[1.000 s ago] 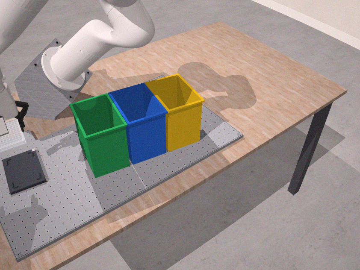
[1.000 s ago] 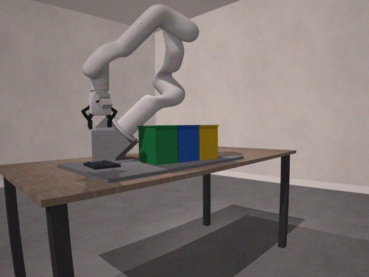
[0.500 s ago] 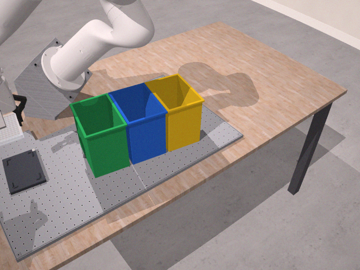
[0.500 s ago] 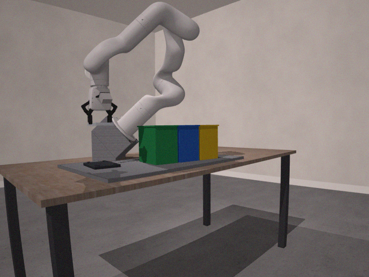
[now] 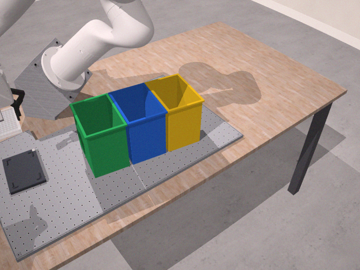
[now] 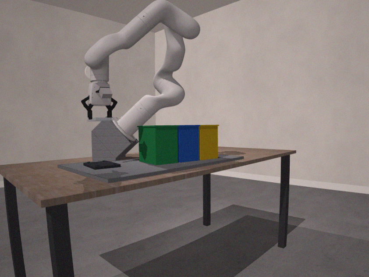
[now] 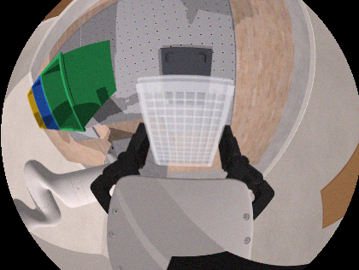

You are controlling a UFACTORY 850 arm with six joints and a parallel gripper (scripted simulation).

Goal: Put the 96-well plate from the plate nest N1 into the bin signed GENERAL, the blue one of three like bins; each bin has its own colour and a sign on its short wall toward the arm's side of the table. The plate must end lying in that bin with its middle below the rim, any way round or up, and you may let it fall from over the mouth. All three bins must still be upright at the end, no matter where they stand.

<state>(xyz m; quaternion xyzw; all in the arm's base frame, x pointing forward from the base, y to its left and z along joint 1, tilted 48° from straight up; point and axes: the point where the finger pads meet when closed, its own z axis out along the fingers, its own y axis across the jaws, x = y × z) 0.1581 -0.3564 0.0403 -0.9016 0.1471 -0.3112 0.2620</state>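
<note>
My gripper is now 39 cm to the right of the blue bin, 13 cm above it and 12 cm short of it. Round my hand: green bin (26 cm to the left, 13 cm below, 9 cm ahead); then dark plate nest (22 cm below); then white 96-well plate (1 cm below).
</note>
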